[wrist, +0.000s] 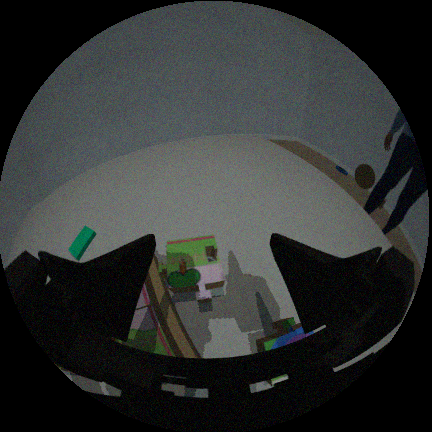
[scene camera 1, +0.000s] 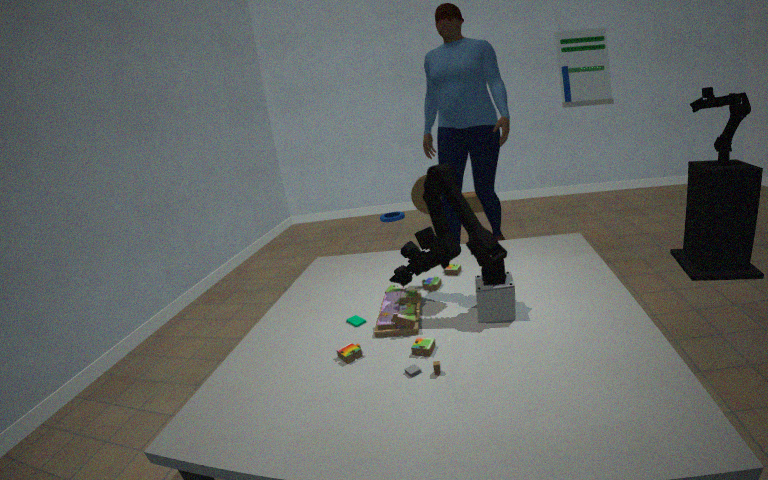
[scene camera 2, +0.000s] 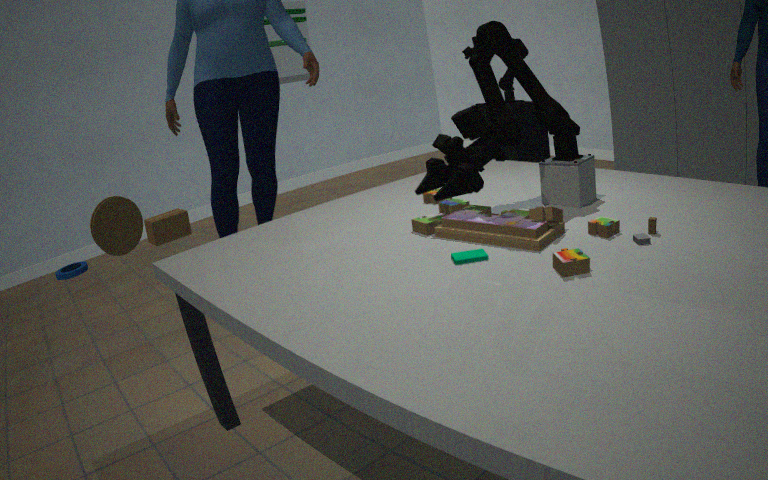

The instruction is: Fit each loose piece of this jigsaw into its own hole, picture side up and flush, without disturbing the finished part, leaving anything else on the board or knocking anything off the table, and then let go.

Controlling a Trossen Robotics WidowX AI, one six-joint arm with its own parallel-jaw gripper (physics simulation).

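The jigsaw board [scene camera 1: 396, 333] [scene camera 2: 491, 240] [wrist: 170, 320] has a wooden rim and a lilac and green picture. A green and lilac piece [scene camera 1: 393, 288] [scene camera 2: 424, 225] [wrist: 192, 253] lies picture side up on the table beside its far end. My gripper [scene camera 2: 428, 195] [wrist: 213, 239] is open and empty above that piece, one finger on each side in the wrist view. A blue-green piece [scene camera 1: 431, 283] [scene camera 2: 454, 205] [wrist: 290, 338] lies nearby. Other loose pieces are an orange-green one [scene camera 1: 452, 269], another [scene camera 1: 423, 345] [scene camera 2: 603, 225] and a red-yellow one [scene camera 1: 349, 351] [scene camera 2: 571, 260]. A brown-sided piece [scene camera 1: 403, 320] [scene camera 2: 545, 214] sticks up at the board's near end.
A green slab [scene camera 1: 356, 320] [scene camera 2: 469, 256] [wrist: 82, 243] lies beside the board. A grey block [scene camera 1: 412, 370] [scene camera 2: 641, 238] and a small brown block [scene camera 1: 436, 367] [scene camera 2: 652, 225] are beyond the near end. The arm's grey base [scene camera 1: 495, 301] [scene camera 2: 568, 183] stands across the board from the slab.
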